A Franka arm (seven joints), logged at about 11 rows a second.
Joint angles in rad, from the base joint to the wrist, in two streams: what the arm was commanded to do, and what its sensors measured. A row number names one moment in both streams.
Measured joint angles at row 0:
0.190 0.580 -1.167 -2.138 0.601 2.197 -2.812
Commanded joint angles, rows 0 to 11:
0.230 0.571 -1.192 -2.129 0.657 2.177 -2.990
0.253 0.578 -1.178 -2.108 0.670 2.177 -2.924
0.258 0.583 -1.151 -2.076 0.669 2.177 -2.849
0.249 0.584 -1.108 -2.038 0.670 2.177 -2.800
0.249 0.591 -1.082 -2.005 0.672 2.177 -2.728
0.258 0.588 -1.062 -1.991 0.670 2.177 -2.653
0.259 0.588 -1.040 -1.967 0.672 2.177 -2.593
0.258 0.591 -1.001 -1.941 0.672 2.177 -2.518
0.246 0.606 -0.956 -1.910 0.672 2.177 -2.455
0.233 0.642 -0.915 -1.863 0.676 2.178 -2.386
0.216 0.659 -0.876 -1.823 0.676 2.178 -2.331
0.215 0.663 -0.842 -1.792 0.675 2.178 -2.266
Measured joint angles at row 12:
0.245 0.623 -0.885 -1.868 0.648 2.197 -2.335
